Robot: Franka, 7 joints.
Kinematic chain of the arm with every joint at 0, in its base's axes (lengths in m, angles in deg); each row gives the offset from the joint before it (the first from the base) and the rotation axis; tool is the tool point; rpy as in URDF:
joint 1: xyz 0 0 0.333 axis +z
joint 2: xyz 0 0 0 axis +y
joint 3: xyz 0 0 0.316 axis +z
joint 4: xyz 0.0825 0 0 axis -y
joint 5: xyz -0.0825 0 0.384 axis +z
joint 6: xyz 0 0 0 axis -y
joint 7: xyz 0.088 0 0 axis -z
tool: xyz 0 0 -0.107 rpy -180 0 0
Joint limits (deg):
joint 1: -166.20..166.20
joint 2: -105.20..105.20
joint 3: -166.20..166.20
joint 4: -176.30..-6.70
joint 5: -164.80..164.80
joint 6: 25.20..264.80
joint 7: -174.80..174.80
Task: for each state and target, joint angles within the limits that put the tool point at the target. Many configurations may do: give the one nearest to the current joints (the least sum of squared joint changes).
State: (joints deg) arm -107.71 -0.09 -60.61 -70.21 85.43 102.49 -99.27
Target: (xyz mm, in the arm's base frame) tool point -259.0 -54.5 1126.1
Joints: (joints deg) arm -105.81 -9.34 -53.88 -39.12 91.80 113.09 -99.27
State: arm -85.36 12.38 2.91 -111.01 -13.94 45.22 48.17
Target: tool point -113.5 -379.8 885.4
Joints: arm -92.88 -10.93 -5.44 -64.38 -21.82 71.42 48.17
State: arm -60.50 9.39 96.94 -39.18 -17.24 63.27 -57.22
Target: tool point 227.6 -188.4 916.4
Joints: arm -82.73 16.36 90.71 -15.27 -21.09 25.40 -57.22
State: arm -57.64 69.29 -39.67 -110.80 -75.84 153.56 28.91
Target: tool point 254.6 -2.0 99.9
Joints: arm -33.94 28.26 6.38 -160.93 -92.08 190.92 28.91
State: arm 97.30 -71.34 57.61 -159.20 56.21 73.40 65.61
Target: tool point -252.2 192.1 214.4
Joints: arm 64.21 -75.55 89.42 -155.14 65.10 86.15 65.61
